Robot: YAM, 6 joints.
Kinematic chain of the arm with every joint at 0, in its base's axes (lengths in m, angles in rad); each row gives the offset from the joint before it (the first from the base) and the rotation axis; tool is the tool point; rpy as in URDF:
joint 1: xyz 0 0 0.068 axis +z
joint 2: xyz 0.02 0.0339 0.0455 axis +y
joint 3: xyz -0.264 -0.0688 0 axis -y
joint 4: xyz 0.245 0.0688 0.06 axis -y
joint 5: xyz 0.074 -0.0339 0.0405 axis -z
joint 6: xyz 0.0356 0 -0.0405 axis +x
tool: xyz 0 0 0 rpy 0 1.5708 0
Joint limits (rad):
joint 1: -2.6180..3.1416
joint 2: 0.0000..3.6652
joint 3: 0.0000..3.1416
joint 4: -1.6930..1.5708
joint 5: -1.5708..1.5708
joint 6: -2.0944..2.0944
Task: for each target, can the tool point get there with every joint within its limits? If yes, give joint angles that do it. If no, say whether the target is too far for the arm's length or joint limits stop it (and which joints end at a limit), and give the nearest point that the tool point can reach.
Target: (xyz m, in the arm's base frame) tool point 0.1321 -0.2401 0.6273
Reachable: yes | joints 1.9598 0.9775 2.5905 0.9129 1.0694 -0.9888
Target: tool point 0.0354 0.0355 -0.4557
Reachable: no: joint limits stop it (at a limit: joint 2) | nearest point 0.0699 0.0701 -0.3480 | short by 0.118 m
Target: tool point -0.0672 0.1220 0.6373
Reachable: yes | joints -1.2632 0.7427 1.8980 0.4788 0.8642 0.9144
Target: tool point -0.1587 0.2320 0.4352
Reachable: yes | joints 2.2807 1.3787 1.1035 1.1668 1.0468 -1.7597
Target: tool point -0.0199 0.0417 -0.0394
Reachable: yes | joints 1.4144 2.6685 0.2446 0.0319 -0.8262 -0.2947
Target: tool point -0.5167 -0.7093 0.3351
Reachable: no: too far | nearest point -0.3686 -0.5059 0.2701 | short by 0.260 m
